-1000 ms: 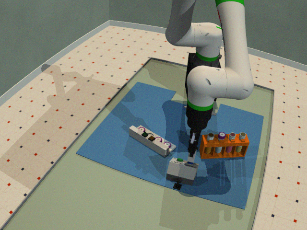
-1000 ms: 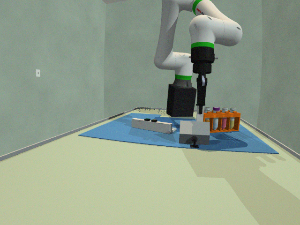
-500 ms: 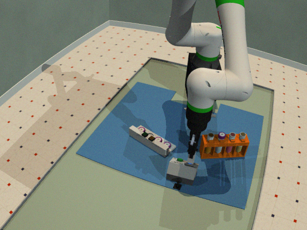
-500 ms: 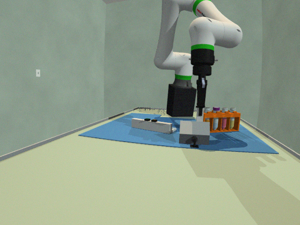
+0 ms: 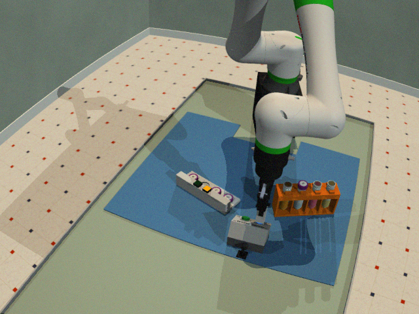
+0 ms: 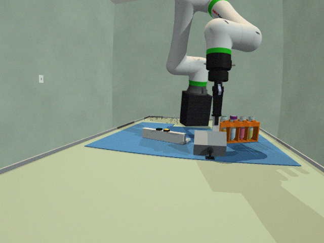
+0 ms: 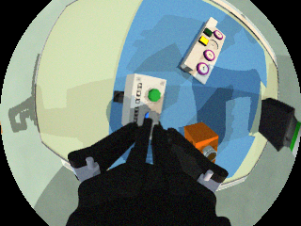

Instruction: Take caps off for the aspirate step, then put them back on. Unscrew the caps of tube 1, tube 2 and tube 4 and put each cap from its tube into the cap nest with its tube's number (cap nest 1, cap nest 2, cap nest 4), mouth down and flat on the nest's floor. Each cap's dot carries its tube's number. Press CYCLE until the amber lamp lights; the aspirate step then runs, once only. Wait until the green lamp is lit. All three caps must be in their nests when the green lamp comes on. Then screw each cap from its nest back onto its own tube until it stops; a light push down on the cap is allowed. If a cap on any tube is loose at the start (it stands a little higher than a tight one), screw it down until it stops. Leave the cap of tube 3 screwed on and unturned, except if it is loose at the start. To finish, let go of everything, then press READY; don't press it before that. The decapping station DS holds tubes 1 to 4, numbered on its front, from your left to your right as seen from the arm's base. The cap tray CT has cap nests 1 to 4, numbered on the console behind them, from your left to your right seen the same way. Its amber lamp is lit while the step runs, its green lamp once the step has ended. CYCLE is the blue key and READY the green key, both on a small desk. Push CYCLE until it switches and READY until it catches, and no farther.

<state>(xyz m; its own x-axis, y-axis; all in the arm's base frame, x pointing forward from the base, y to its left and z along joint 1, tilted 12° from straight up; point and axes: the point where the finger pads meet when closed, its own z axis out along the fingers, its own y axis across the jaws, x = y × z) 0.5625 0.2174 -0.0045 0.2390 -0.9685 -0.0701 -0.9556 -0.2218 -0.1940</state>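
Right now the blue key is 40 mm below my hand. From my hand the other things lie so: green key (40 mm to the right, 30 mm below, 10 mm ahead); small grey desk (50 mm below, 30 mm ahead, 20 mm to the right).
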